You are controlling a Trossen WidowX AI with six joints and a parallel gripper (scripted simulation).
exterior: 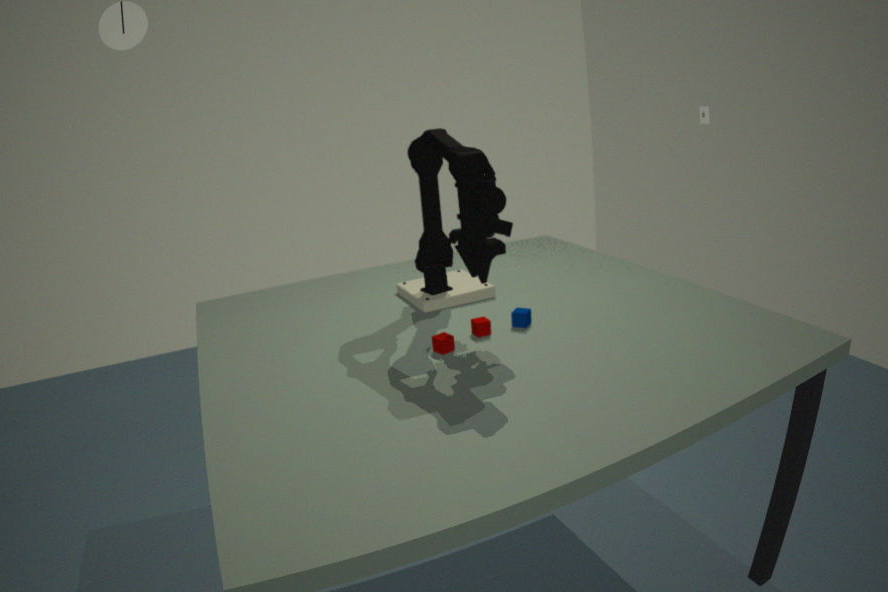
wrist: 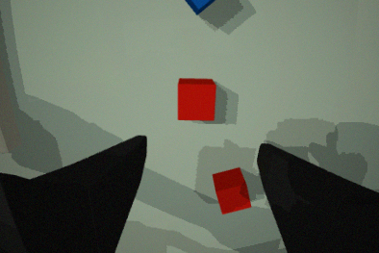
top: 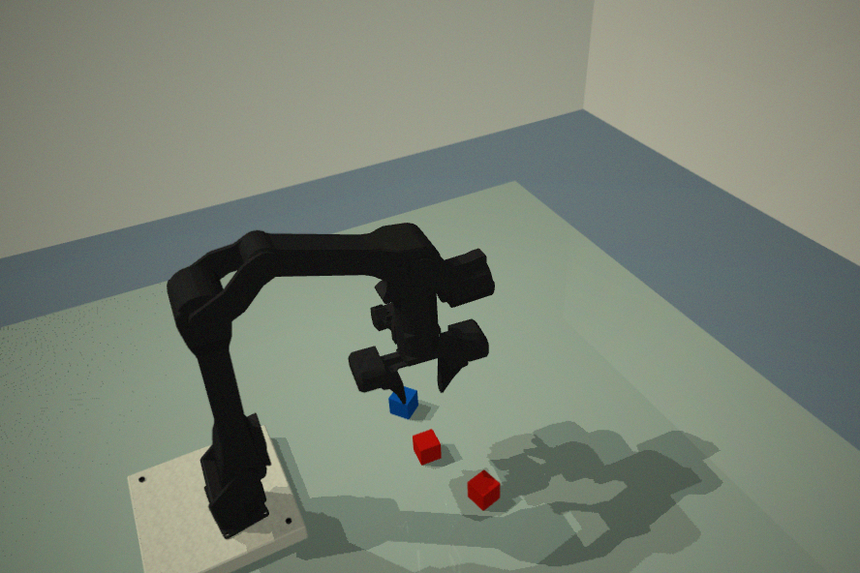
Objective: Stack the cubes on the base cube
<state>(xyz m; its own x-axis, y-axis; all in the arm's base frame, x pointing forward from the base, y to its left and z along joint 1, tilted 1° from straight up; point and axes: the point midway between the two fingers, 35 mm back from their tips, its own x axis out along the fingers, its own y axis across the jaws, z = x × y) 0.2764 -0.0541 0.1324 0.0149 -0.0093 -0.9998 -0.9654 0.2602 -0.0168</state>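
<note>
Right now my gripper tip is 2 cm short of the blue base cube, 10 cm to the right of it and 11 cm above it.
</note>
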